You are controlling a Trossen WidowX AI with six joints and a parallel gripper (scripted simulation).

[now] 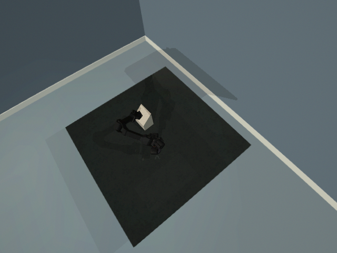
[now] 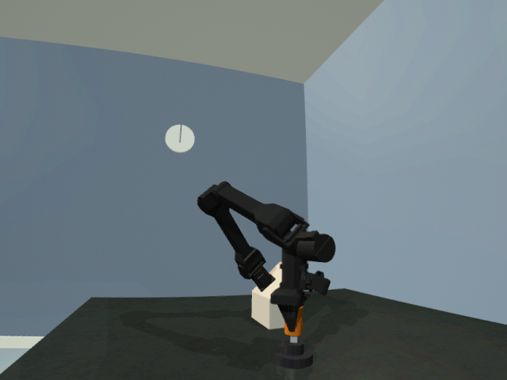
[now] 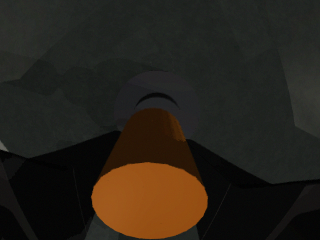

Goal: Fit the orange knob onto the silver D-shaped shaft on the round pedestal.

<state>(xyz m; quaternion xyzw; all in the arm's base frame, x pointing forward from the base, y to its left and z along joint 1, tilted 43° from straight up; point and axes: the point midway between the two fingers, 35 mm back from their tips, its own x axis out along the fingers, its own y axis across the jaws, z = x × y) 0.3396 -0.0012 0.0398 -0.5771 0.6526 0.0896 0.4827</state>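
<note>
Right now the round black pedestal is 40 mm below my gripper tip. Also, from my gripper tip: orange knob: 30 mm above.
</note>
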